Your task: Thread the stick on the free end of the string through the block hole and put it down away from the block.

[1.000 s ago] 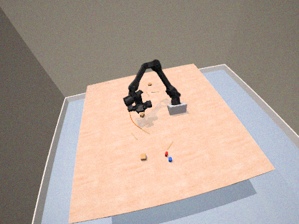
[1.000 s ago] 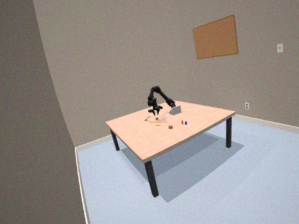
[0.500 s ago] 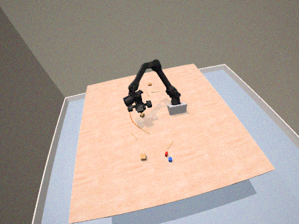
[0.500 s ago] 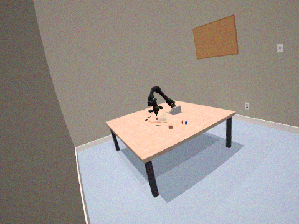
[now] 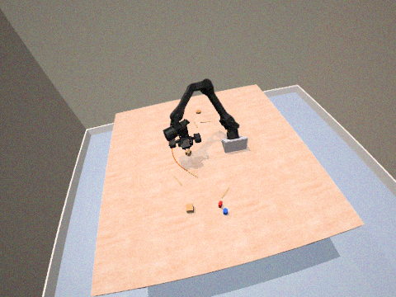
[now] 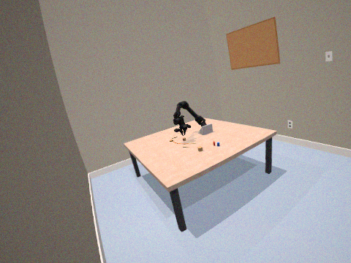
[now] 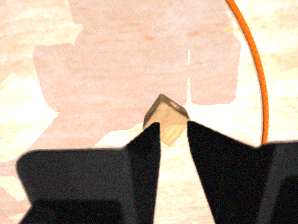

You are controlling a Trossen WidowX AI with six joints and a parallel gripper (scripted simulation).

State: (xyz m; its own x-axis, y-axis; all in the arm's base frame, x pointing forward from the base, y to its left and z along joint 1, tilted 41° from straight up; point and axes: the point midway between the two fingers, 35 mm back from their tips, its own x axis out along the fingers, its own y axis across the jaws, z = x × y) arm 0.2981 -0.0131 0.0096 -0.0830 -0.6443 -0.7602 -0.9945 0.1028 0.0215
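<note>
My gripper tip is 13 cm to the right of the thin wooden stick, 6 cm above it and 1 cm short of it. Round my gripper tip: red object: 38 cm to the left, 9 cm behind, 4 cm below; blue object: 42 cm to the left, 10 cm behind, 4 cm below.
</note>
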